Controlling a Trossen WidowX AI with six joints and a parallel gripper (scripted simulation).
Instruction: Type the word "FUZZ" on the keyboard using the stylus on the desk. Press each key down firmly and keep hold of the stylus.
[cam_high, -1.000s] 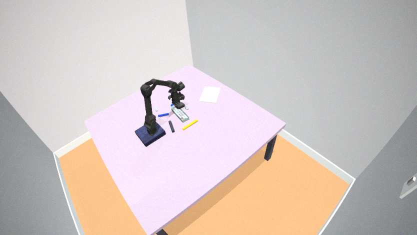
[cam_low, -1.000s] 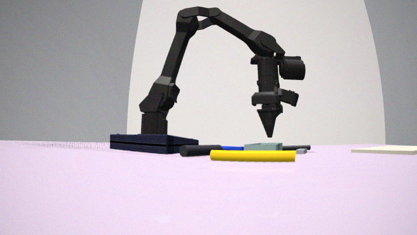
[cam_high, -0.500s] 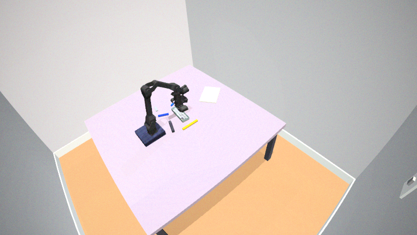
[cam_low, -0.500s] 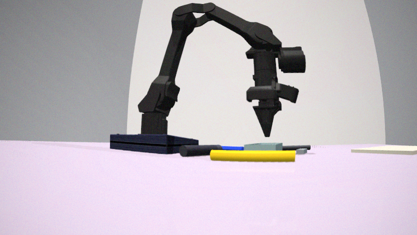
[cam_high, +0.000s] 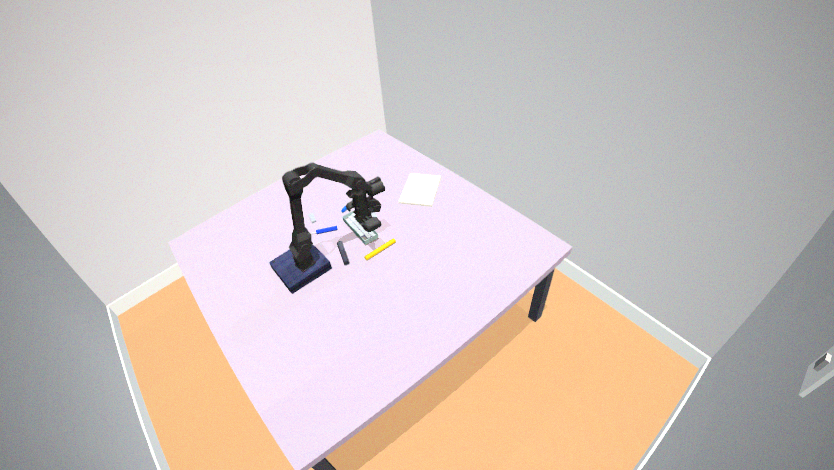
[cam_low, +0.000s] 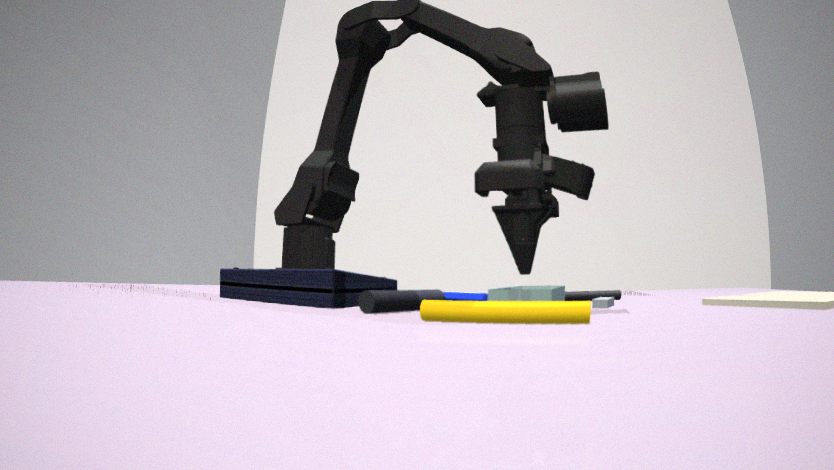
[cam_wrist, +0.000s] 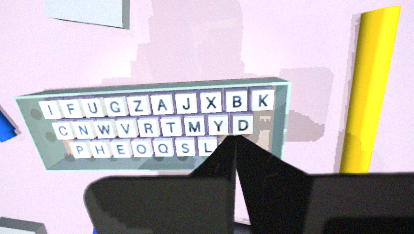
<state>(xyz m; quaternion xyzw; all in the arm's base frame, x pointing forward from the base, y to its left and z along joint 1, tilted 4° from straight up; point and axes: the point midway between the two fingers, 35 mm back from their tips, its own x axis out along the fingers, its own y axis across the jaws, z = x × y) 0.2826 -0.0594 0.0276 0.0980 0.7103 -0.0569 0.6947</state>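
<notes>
My gripper tip is 110 mm past the blue stylus, 190 mm to the right of it and 30 mm above it. Also, from my gripper tip: blue pen 80 mm ahead, 210 mm to the left, 30 mm below; then dark cylinder 130 mm behind, 30 mm below; then yellow cylinder 20 mm behind, 100 mm to the right, 30 mm below.
</notes>
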